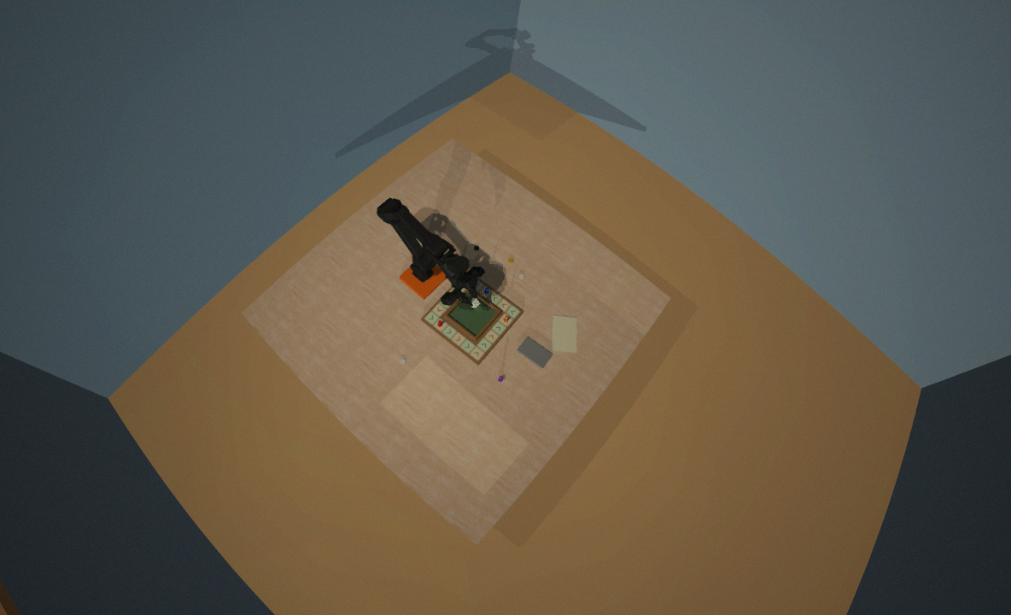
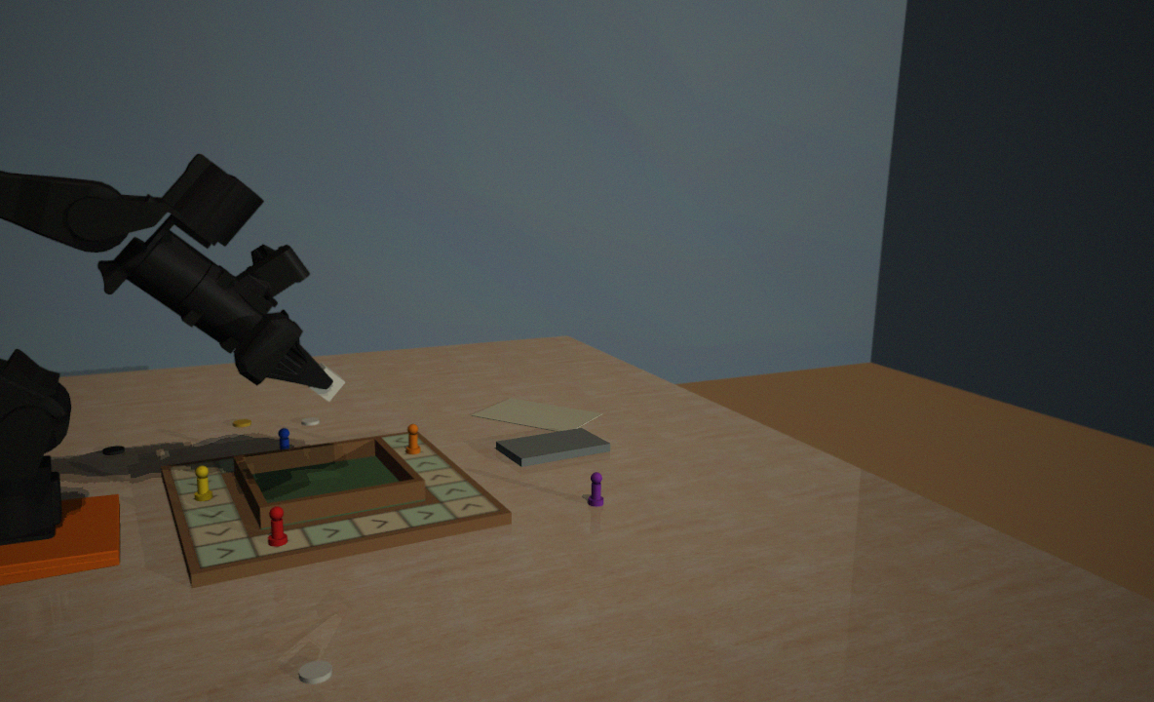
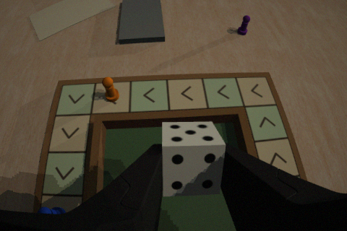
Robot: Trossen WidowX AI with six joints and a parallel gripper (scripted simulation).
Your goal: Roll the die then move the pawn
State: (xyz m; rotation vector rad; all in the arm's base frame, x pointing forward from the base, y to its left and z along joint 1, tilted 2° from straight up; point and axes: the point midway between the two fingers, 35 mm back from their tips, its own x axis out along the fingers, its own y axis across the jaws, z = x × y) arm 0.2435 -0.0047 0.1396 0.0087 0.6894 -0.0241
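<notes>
Right now my gripper tip is right at the white die. Also, from my gripper tip: yellow pawn: 12 cm behind, 10 cm below, 2 cm to the left; green tray: 12 cm below; blue pawn: 11 cm to the left, 10 cm below, 3 cm behind.
</notes>
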